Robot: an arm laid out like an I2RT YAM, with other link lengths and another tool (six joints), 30 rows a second.
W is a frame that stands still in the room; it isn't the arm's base.
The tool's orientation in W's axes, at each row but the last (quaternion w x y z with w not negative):
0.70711 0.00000 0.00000 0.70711
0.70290 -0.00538 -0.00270 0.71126
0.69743 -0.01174 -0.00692 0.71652
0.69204 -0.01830 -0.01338 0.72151
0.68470 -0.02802 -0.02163 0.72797
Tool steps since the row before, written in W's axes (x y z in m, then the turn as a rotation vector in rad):
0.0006 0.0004 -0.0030 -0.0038 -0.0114 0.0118
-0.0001 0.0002 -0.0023 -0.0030 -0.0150 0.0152
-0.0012 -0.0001 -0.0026 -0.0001 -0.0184 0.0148
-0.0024 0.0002 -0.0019 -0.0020 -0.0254 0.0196
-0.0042 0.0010 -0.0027 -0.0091 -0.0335 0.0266
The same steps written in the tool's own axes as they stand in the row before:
0.0004 -0.0006 -0.0030 -0.0114 0.0038 0.0118
0.0002 0.0001 -0.0023 -0.0150 0.0030 0.0152
0.0000 0.0013 -0.0026 -0.0185 0.0002 0.0147
0.0003 0.0025 -0.0018 -0.0254 0.0022 0.0195
0.0013 0.0043 -0.0024 -0.0332 0.0093 0.0269

